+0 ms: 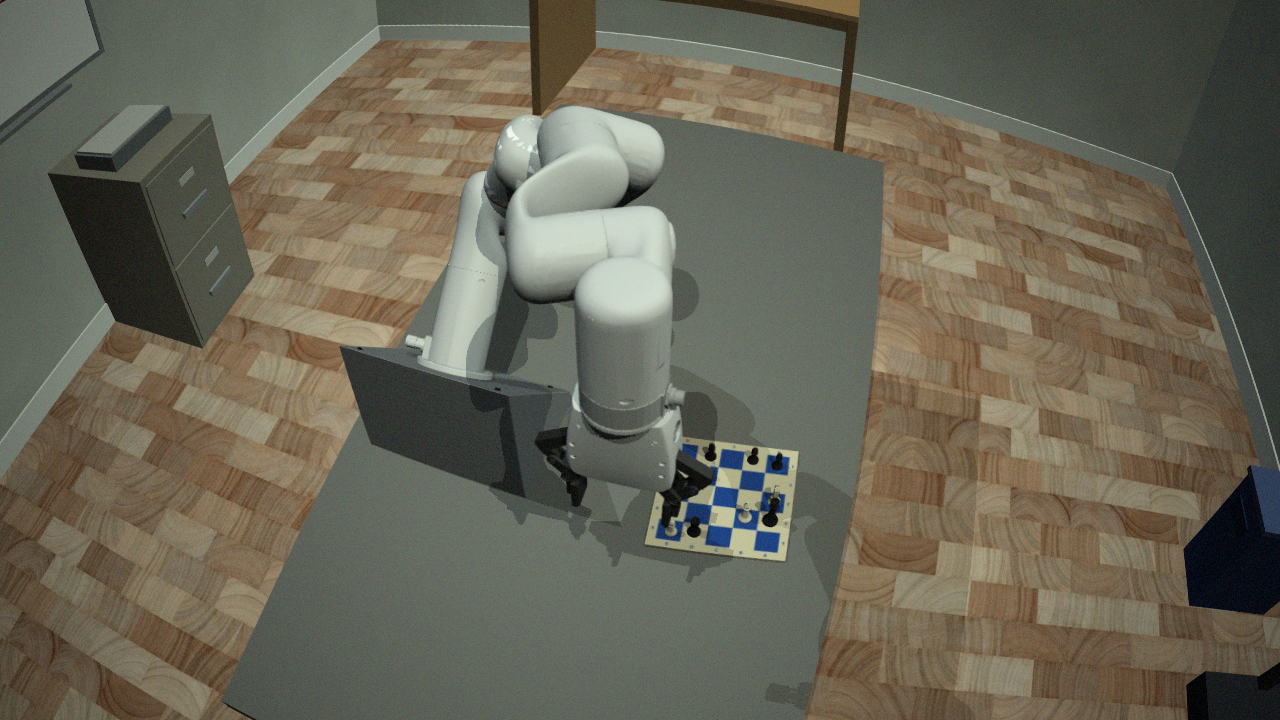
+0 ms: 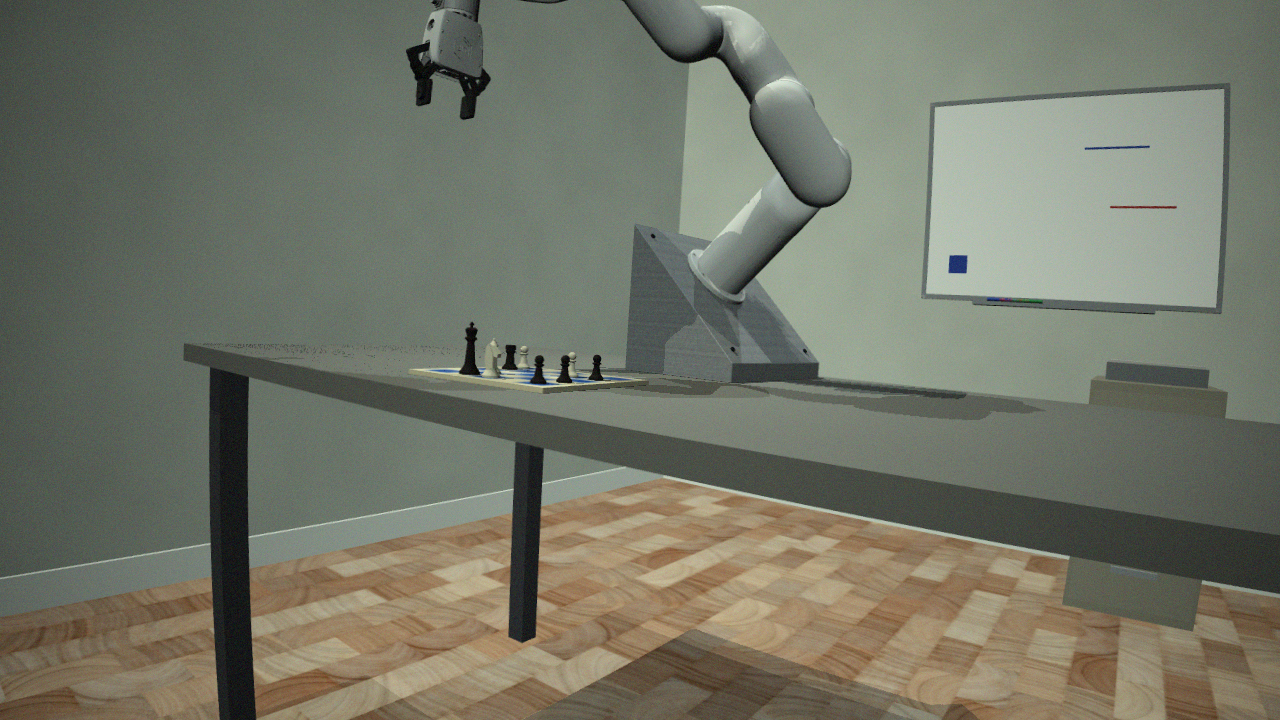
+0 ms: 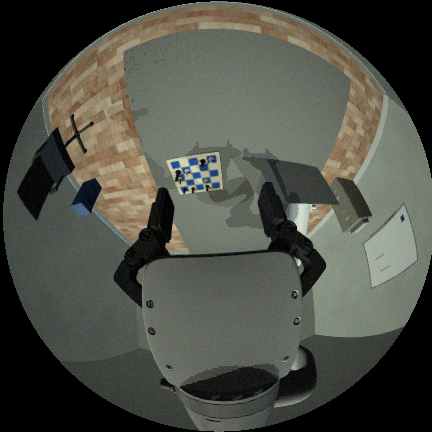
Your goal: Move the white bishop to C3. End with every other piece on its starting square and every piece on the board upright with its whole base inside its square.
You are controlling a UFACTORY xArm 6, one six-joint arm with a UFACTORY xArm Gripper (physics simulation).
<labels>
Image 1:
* gripper: 623,506
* chessboard: 736,482
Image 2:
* gripper: 445,111
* chessboard: 519,379
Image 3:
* gripper: 215,193
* chessboard: 195,177
</labels>
